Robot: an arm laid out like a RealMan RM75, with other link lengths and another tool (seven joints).
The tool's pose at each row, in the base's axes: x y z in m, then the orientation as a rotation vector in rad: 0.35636, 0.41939, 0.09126, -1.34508, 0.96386, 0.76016; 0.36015, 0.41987, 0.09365, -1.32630, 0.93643, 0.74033; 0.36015, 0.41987, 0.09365, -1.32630, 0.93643, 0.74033; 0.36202, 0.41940, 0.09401, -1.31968, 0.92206, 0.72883; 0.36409, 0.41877, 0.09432, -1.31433, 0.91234, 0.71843; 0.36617, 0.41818, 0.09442, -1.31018, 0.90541, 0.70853; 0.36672, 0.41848, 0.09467, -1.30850, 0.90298, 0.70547; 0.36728, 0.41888, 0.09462, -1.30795, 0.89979, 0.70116; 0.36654, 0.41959, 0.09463, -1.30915, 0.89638, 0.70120
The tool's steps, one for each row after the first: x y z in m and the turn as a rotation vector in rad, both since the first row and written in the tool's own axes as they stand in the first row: -0.00054, -0.00438, 0.00089, 0.02197, -0.01900, -0.02483; -0.00054, -0.00438, 0.00089, 0.02197, -0.01900, -0.02483; -0.00002, -0.00626, 0.00065, 0.03146, -0.02697, -0.03927; 0.00065, -0.00831, 0.00028, 0.03987, -0.03169, -0.05049; 0.00151, -0.01027, -0.00004, 0.04739, -0.03417, -0.05996; 0.00150, -0.01084, 0.00032, 0.04999, -0.03531, -0.06298; 0.00176, -0.01127, 0.00079, 0.05224, -0.03590, -0.06749; 0.00137, -0.01055, 0.00140, 0.05087, -0.03762, -0.06983
